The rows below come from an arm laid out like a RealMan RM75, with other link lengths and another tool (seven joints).
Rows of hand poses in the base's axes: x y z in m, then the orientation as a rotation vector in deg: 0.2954, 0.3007, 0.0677, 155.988, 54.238, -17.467; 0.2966, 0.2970, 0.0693, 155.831, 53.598, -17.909; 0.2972, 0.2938, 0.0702, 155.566, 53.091, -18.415; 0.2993, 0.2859, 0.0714, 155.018, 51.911, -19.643; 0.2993, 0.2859, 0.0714, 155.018, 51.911, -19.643; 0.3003, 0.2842, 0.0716, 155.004, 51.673, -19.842; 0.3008, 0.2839, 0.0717, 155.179, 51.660, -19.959; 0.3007, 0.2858, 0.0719, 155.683, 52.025, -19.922; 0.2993, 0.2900, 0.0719, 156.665, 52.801, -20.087; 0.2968, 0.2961, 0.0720, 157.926, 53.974, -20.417; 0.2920, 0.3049, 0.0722, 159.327, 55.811, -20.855; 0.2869, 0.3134, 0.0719, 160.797, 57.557, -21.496; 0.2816, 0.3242, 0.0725, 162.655, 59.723, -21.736; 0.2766, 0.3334, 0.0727, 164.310, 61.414, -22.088; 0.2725, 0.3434, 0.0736, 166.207, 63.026, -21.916; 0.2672, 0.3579, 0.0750, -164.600, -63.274, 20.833; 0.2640, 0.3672, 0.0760, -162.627, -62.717, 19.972; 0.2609, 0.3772, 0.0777, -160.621, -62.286, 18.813; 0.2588, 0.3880, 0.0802, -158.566, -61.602, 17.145; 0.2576, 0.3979, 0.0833, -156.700, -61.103, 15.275; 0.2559, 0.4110, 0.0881, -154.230, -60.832, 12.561
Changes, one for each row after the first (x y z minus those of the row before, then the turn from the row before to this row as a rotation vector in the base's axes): 0.0012, -0.0037, 0.0016, -0.423, 0.148, -0.381; 0.0006, -0.0032, 0.0009, -0.479, 0.195, -0.274; 0.0021, -0.0079, 0.0012, -1.051, 0.509, -0.670; 0.0000, 0.0000, 0.0000, 0.000, 0.000, 0.000; 0.0010, -0.0017, 0.0002, -0.118, 0.089, -0.162; 0.0005, -0.0003, 0.0001, 0.139, 0.109, -0.076; -0.0001, 0.0019, 0.0002, 0.585, 0.135, 0.066; -0.0014, 0.0042, 0.0000, 1.136, 0.434, 0.141; -0.0025, 0.0061, 0.0001, 1.510, 0.667, 0.270; -0.0048, 0.0088, 0.0002, 1.869, 0.875, 0.599; -0.0051, 0.0085, -0.0003, 1.882, 1.007, 0.491; -0.0053, 0.0108, 0.0006, 2.434, 0.889, 0.609; -0.0050, 0.0092, 0.0002, 2.065, 0.849, 0.381; -0.0041, 0.0100, 0.0009, 2.304, 0.561, 0.257; -0.0053, 0.0145, 0.0014, 3.354, 0.654, 0.111; -0.0032, 0.0093, 0.0010, 2.129, 0.385, -0.136; -0.0031, 0.0100, 0.0017, 2.228, 0.199, -0.058; -0.0021, 0.0108, 0.0025, 2.502, -0.053, -0.238; -0.0012, 0.0099, 0.0031, 2.354, -0.302, -0.157; -0.0017, 0.0131, 0.0048, 3.082, -0.661, 0.037
